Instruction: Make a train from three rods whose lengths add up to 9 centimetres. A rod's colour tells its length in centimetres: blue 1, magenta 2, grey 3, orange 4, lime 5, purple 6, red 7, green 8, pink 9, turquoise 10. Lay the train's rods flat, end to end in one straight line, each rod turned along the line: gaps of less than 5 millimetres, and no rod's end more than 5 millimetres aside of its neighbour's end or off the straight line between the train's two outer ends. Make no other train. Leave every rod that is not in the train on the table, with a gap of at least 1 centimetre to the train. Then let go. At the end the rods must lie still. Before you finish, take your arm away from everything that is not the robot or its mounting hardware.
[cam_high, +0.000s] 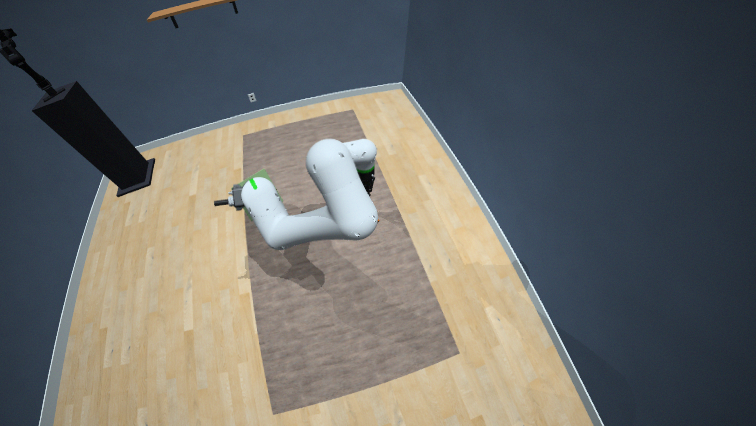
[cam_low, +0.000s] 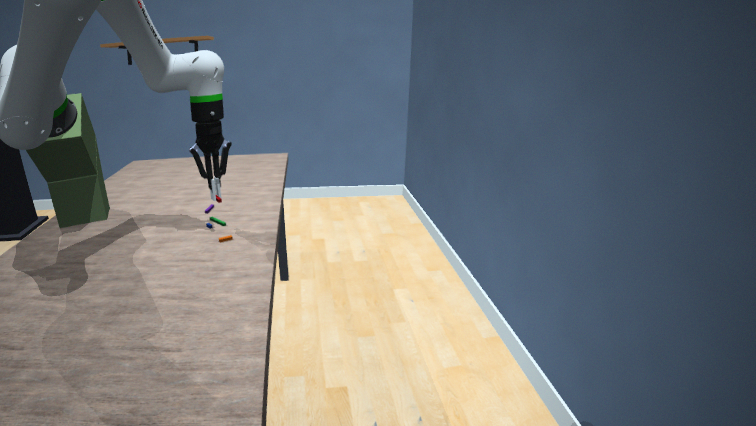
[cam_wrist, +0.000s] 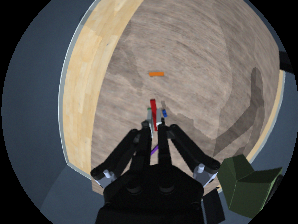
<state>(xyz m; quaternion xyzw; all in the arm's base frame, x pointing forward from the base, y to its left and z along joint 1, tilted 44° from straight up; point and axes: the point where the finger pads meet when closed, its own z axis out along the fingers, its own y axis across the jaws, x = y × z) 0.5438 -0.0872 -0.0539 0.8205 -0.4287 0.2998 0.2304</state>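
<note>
Right now my hand is 13 cm above the green rod, 5 cm to the right of it and 2 cm past it. From my hand the other things lie so: red rod: 3 cm below; then purple rod: 17 cm to the left, 13 cm below, 6 cm behind; then orange rod: 13 cm below, 8 cm to the right, 3 cm ahead.
</note>
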